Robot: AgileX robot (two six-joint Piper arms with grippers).
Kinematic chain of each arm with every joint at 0, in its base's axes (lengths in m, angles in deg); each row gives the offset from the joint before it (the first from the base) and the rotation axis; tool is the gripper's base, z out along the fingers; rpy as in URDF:
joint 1: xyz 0 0 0.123 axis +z
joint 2: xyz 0 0 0 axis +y
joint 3: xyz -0.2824 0 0.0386 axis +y
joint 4: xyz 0.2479 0 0.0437 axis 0.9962 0 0.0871
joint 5: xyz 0 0 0 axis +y
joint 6: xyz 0.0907 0 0.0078 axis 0.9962 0 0.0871
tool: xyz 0 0 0 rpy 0 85 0
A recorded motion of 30 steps. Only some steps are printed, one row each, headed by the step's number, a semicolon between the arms.
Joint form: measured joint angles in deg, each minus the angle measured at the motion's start. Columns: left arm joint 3, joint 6, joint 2, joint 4, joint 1, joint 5; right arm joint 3, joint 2, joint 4, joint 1, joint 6, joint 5.
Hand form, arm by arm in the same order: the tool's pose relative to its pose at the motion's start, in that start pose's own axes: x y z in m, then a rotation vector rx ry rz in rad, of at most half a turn. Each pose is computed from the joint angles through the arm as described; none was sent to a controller.
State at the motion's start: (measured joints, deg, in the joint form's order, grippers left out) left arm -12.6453 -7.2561 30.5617 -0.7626 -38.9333 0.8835; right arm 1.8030 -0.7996 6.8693 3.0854 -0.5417 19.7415
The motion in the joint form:
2: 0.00 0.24 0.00 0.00 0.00 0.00; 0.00 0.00 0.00 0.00 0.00 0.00
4: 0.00 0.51 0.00 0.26 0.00 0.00; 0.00 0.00 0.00 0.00 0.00 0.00
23: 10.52 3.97 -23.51 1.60 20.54 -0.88; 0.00 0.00 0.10 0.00 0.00 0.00
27: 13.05 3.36 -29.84 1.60 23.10 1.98; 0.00 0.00 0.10 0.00 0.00 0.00
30: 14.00 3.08 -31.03 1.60 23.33 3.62; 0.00 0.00 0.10 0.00 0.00 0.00
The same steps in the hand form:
2: 0.0000 0.0000 0.0000 0.0000 0.0000 0.0042; 0.0000 0.0000 0.0000 0.0000 0.0000 0.0000
4: 0.0000 0.0000 0.0000 -0.0001 0.0000 0.0134; 0.0000 0.0000 0.0000 0.0000 0.0000 0.0000
23: 0.0332 0.0282 -0.0446 -0.3337 -0.2711 0.0528; 0.0000 0.0001 0.0000 -0.0006 0.0000 0.0016
27: 0.0476 0.0297 -0.0502 -0.3762 -0.2926 0.0398; 0.0000 0.0001 0.0000 -0.0006 0.0000 0.0016
30: 0.0547 0.0306 -0.0495 -0.3815 -0.2699 0.0296; 0.0000 0.0001 0.0000 -0.0006 0.0000 0.0016

